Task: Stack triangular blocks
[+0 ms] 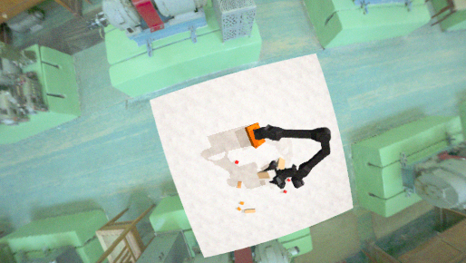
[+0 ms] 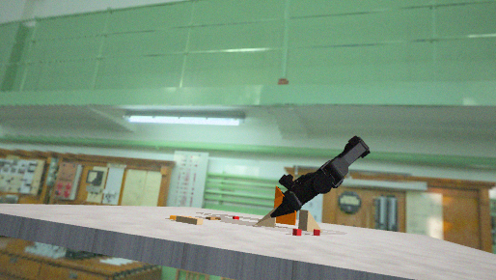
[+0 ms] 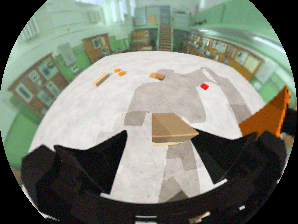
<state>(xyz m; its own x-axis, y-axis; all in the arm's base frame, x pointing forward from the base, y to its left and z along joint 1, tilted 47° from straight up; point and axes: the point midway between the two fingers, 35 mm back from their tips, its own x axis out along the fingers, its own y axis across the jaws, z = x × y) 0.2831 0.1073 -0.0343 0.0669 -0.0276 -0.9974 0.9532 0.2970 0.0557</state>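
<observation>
Right now the tan triangular block is 2 cm below my gripper tip, 1 cm to the right of it and 1 cm behind it.
</observation>
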